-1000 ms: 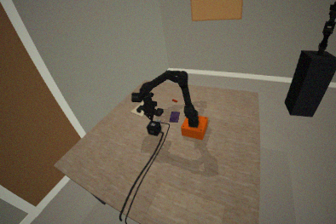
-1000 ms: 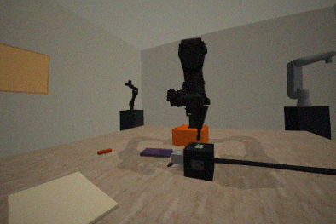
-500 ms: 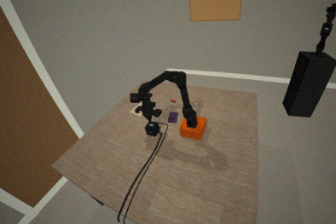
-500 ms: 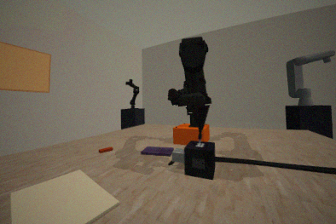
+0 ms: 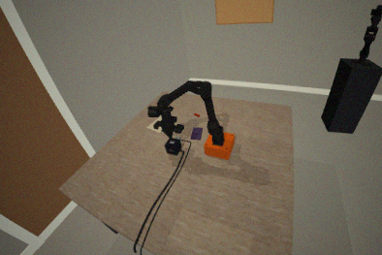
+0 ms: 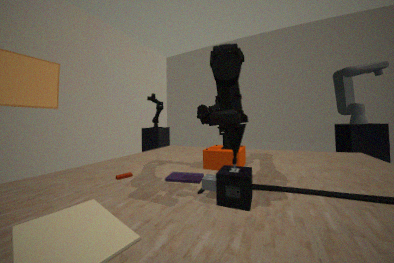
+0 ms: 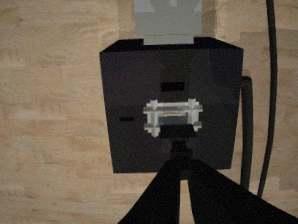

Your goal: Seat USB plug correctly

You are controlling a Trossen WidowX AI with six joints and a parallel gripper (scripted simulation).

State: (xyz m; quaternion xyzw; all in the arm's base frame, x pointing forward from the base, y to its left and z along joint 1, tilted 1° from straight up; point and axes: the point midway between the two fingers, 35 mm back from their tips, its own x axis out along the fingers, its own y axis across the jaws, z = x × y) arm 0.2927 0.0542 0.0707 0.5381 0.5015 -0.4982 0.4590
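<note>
Right now the dark USB plug is 2 cm below my gripper tip. Round my gripper tip: cream sheet 23 cm ahead, 26 cm to the right, 12 cm below; then purple flat piece 10 cm behind, 19 cm to the right, 12 cm below; then small red piece 4 cm behind, 41 cm to the right, 11 cm below.
</note>
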